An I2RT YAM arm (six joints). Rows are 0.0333 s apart.
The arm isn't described. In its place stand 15 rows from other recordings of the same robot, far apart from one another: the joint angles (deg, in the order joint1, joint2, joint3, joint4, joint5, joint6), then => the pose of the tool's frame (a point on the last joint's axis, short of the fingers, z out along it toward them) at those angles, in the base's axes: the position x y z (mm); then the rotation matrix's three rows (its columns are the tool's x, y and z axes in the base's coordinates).
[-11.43, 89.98, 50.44, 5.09, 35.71, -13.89] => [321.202 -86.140 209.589], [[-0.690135 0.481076 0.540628], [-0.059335 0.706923 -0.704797], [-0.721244 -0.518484 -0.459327]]
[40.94, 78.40, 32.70, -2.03, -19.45, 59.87] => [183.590 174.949 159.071], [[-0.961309 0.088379 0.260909], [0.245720 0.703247 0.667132], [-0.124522 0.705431 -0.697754]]
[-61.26, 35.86, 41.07, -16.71, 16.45, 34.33] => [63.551 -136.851 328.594], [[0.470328 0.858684 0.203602], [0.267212 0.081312 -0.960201], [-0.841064 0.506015 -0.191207]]
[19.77, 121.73, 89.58, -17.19, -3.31, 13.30] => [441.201 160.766 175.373], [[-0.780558 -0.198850 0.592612], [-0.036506 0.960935 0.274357], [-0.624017 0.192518 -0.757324]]
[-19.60, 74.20, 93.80, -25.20, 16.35, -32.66] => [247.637 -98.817 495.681], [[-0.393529 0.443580 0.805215], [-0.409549 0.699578 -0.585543], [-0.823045 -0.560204 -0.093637]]
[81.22, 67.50, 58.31, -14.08, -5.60, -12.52] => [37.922 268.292 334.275], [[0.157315 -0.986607 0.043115], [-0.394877 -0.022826 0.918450], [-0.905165 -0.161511 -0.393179]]
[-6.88, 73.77, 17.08, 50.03, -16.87, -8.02] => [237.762 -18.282 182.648], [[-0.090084 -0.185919 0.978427], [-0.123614 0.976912 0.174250], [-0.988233 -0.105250 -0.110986]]
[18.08, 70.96, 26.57, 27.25, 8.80, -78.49] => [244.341 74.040 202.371], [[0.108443 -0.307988 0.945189], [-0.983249 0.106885 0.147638], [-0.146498 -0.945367 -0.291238]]
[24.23, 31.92, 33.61, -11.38, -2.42, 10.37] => [133.476 61.719 301.845], [[-0.231622 -0.413044 0.880764], [0.092976 0.891842 0.442689], [-0.968352 0.184427 -0.168167]]
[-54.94, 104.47, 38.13, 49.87, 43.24, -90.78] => [172.517 -288.286 140.467], [[-0.971372 -0.176099 -0.159454], [0.116105 0.233672 -0.965358], [0.207259 -0.956235 -0.206537]]
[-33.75, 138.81, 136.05, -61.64, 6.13, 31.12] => [424.882 -288.469 236.836], [[-0.336611 0.893285 0.297886], [0.842951 0.426846 -0.327470], [-0.419675 0.140873 -0.896676]]
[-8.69, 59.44, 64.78, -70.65, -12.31, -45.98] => [168.763 -18.116 324.535], [[-0.666978 -0.604454 0.435632], [-0.608780 0.779203 0.149094], [-0.429566 -0.165762 -0.887691]]
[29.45, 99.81, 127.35, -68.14, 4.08, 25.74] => [295.243 163.792 468.856], [[-0.703008 -0.153278 0.694468], [0.100534 0.945273 0.310404], [-0.704040 0.288035 -0.649125]]
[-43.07, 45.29, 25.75, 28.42, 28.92, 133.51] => [126.405 -141.730 291.954], [[0.609010 -0.733617 0.301519], [0.299683 -0.139139 -0.943838], [0.734369 0.665167 0.135115]]
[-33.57, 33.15, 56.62, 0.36, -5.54, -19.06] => [85.142 -52.379 454.690], [[0.162482 0.560584 0.812001], [-0.497927 0.757052 -0.423014], [-0.851862 -0.335585 0.402137]]
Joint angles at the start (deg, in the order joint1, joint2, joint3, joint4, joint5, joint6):
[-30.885, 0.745, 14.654, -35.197, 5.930, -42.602]
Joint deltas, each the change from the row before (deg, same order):
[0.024, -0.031, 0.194, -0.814, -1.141, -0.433]
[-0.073, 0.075, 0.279, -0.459, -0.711, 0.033]
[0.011, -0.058, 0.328, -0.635, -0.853, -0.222]
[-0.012, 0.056, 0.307, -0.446, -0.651, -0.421]
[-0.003, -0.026, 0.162, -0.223, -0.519, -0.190]
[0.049, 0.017, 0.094, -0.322, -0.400, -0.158]
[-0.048, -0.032, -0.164, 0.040, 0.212, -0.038]
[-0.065, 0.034, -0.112, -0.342, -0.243, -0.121]
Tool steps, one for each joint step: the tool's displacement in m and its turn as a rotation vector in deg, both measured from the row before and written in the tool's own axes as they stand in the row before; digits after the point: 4 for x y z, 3 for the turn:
[0.0000, 0.0009, -0.0007, -1.251, -0.361, -0.497]
[-0.0005, -0.0001, -0.0008, -0.645, -0.251, 0.041]
[-0.0006, 0.0001, -0.0012, -0.800, -0.409, -0.242]
[-0.0006, -0.0001, -0.0010, -0.599, -0.298, -0.426]
[-0.0004, 0.0000, -0.0006, -0.397, -0.332, -0.190]
[-0.0001, 0.0003, -0.0003, -0.490, -0.133, -0.185]
[0.0006, 0.0003, 0.0005, 0.120, 0.245, -0.022]
[0.0008, 0.0009, 0.0004, -0.472, 0.223, -0.110]

